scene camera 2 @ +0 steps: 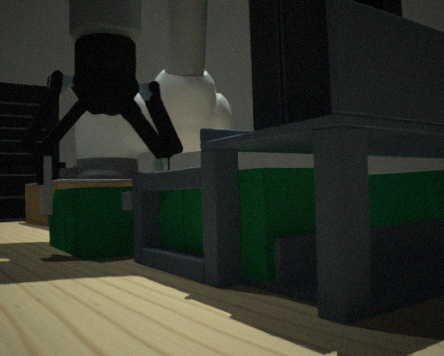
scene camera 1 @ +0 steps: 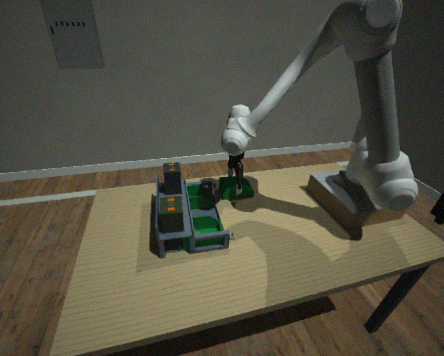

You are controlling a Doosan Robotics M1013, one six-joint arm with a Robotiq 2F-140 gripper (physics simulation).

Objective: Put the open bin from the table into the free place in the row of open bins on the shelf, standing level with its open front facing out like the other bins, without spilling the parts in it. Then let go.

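Frame: origin at the arm's base, x ahead, y left, z up, level; metres.
Where they show: gripper, between the fingertips: [scene camera 1: 234, 185]; arm's base, origin of its link: [scene camera 2: 107, 181] [scene camera 1: 357, 187].
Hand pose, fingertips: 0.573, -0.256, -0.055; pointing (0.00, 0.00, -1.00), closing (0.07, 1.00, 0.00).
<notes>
Things, the pixels of their top centre, and the offset from my fingertips, as dx, dy, dz. "spot": a spot on its surface instead. Level surfaces: height alone.
- green open bin, a spot on its surface: [scene camera 2: 95, 222] spot: +0.067, -0.044, -0.008
- dark box, centre of its top: [scene camera 1: 171, 166] +0.320, +0.025, +0.178
- olive box, centre of its top: [scene camera 1: 171, 204] +0.357, +0.255, +0.153
- table, height of its surface: dz -0.046
A green open bin [scene camera 1: 247, 190] [scene camera 2: 95, 222] stands on the table beside the shelf. My gripper [scene camera 1: 235, 182] [scene camera 2: 104, 194] is open. Its fingers reach down around the bin, one on each side, with nothing held; the shelf hides the lower part of one finger in scene camera 2. The grey-blue shelf [scene camera 1: 226, 241] [scene camera 2: 343, 225] holds a green bin [scene camera 1: 206, 225] at its near end and another green bin [scene camera 1: 200, 191] at its far end. Between them is a free place with grey floor. Parts in the table bin cannot be made out.
A dark box [scene camera 1: 172, 181] and an olive box [scene camera 1: 171, 218] with orange marks stand on the shelf's raised top board. The robot base stands on a wooden block [scene camera 1: 330, 200] at the right of the table [scene camera 1: 200, 295].
</notes>
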